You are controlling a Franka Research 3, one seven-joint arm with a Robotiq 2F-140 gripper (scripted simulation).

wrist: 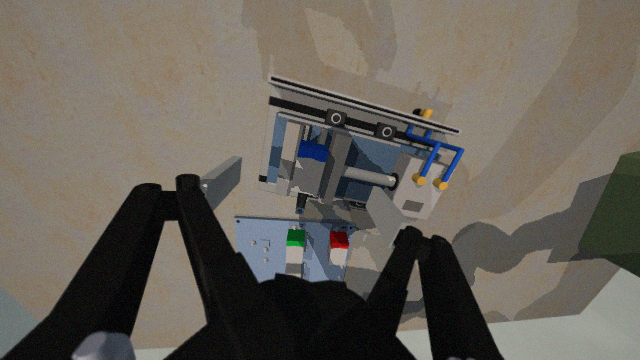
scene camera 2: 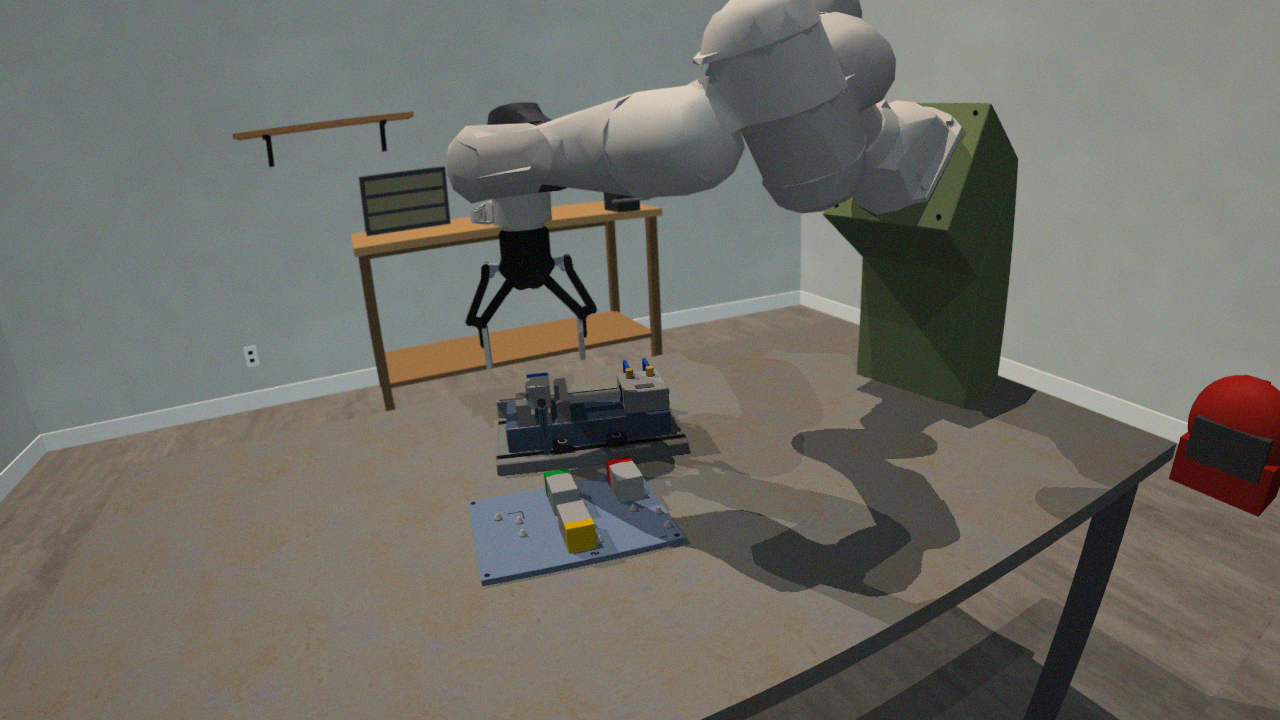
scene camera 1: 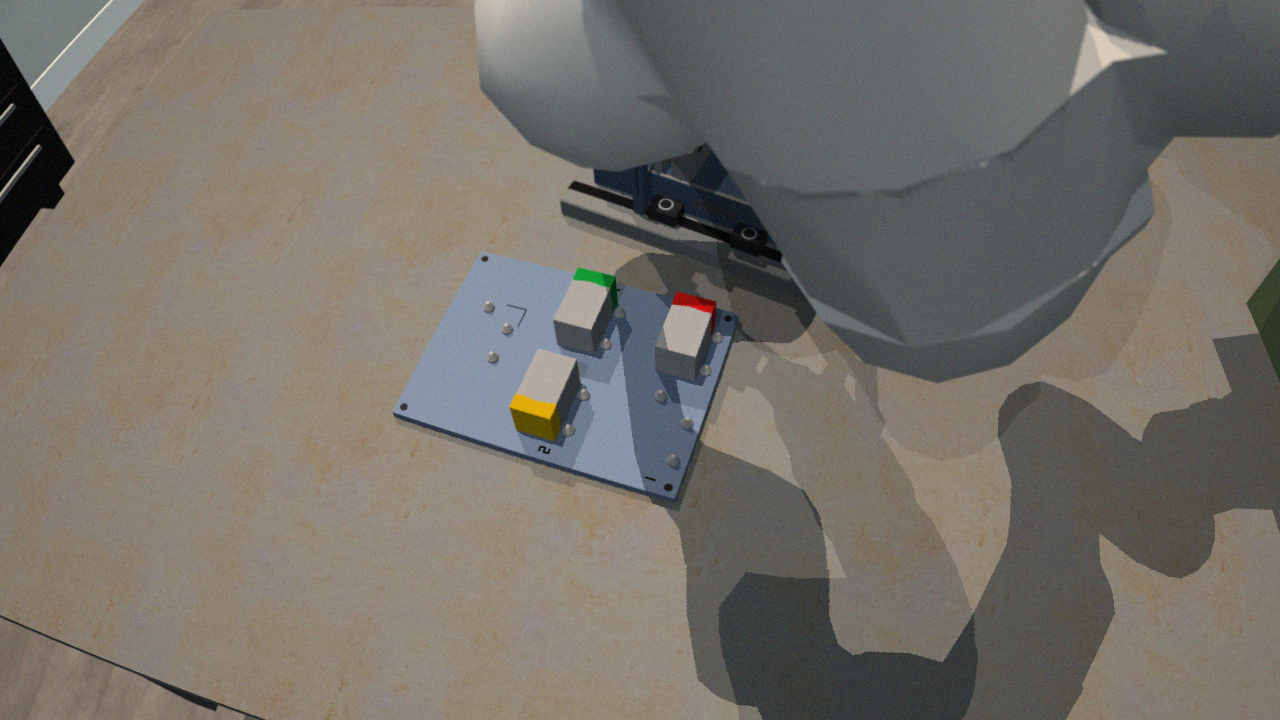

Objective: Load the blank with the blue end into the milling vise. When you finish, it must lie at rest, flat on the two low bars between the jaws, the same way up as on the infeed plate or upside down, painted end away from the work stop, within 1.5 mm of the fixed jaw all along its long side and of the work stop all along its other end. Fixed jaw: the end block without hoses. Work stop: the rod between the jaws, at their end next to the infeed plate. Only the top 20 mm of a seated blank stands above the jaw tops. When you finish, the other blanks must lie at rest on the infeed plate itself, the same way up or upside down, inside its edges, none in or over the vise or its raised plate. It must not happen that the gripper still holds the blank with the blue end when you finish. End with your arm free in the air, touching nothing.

The pictures show: my gripper, a blue-ended blank, a red-ended blank, a yellow-ended blank, a green-ended blank and a milling vise.
My gripper shows as well in the wrist view.
